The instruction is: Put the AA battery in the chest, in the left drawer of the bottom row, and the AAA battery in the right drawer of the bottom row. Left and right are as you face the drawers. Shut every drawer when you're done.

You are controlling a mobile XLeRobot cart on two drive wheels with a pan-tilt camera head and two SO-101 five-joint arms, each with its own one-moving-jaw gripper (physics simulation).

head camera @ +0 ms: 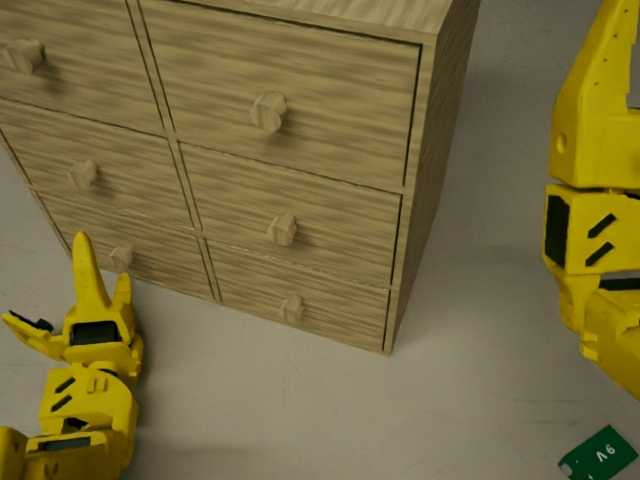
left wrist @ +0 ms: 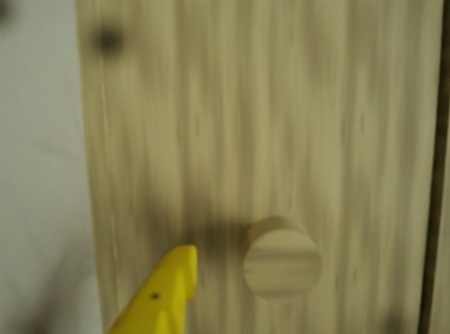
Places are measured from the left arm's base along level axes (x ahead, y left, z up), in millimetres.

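Pixels of known places: left hand, its tool point: (head camera: 123, 276) (left wrist: 195, 265).
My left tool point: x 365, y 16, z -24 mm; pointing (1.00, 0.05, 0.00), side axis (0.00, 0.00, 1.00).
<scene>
For each thing: its top centre in the pictures, then the offset to it from my left tool point. "spot": a spot on its surface instead.
- wooden chest, a spot on its surface: (head camera: 444, 129) spot: dy -272, dx +19, dz +136 mm
- bottom row's left drawer, a spot on its surface: (head camera: 170, 258) spot: dy -46, dx +0, dz +22 mm
- round knob, a spot on its surface: (left wrist: 282, 265) (head camera: 117, 262) spot: dy -1, dx +0, dz +20 mm
- bottom row's right drawer, a spot on its surface: (head camera: 341, 304) spot: dy -190, dx -61, dz +30 mm
- green 9V battery, centre of its top: (head camera: 600, 456) dy -369, dx -173, dz -13 mm
The wooden chest (head camera: 444, 129) has its visible drawers flush. The bottom row's left drawer (head camera: 170, 258) has a round knob (head camera: 122, 256) (left wrist: 282, 265); the bottom row's right drawer (head camera: 341, 304) also has a knob (head camera: 292, 308). My left gripper (head camera: 103, 257) is open and empty in front of the bottom left drawer. In the left wrist view one notched jaw (left wrist: 170, 285) shows beside the knob, apart from it in the picture. My right gripper is cut off by the head camera's right and top edges; its jaw opening does not show. The AA and AAA batteries do not show.
A green 9V battery (head camera: 602, 454) lies on the floor at the lower right of the head view. My right arm (head camera: 589, 232) stands along the right edge, apart from the chest. Grey floor (head camera: 310, 413) lies in front of the chest.
</scene>
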